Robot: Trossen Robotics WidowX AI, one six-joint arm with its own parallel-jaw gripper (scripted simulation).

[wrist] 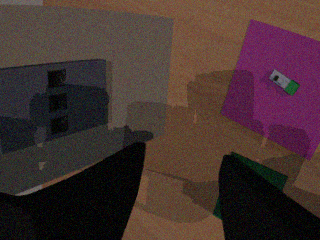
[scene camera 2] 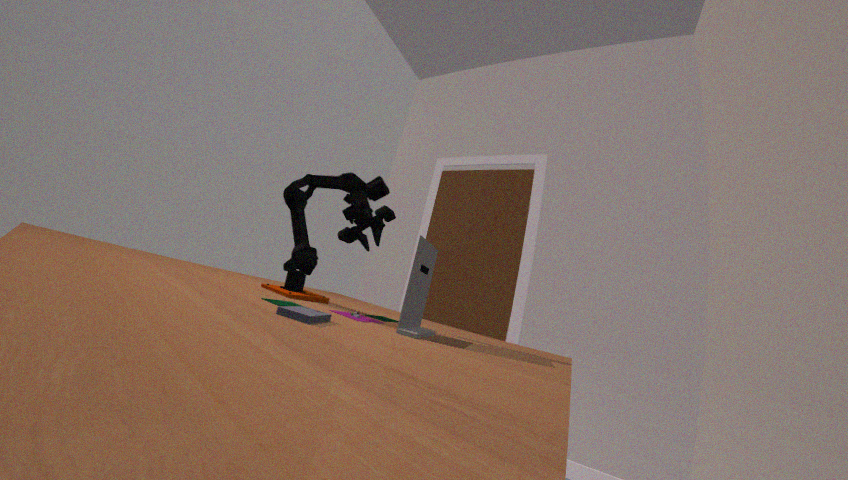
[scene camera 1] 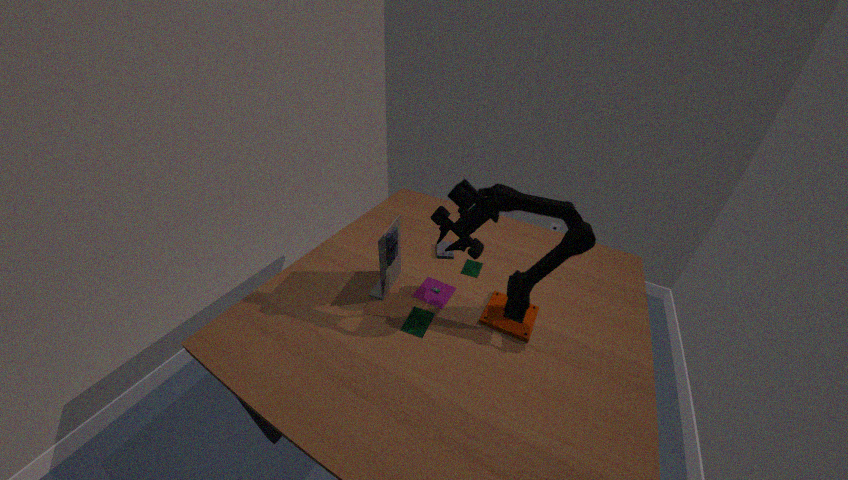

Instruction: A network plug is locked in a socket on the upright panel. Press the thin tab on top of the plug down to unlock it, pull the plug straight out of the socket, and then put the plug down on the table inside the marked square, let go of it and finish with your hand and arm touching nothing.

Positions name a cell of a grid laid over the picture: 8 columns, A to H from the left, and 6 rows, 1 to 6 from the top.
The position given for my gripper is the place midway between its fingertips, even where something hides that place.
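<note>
From scene camera 2 you'd see my gripper (scene camera 2: D4), and there's a grey upright panel (scene camera 2: D4) showing there too. The wrist view has my gripper (wrist: E4) as well, and you'd find the gripper (scene camera 1: E4) from the other scene camera.
</note>
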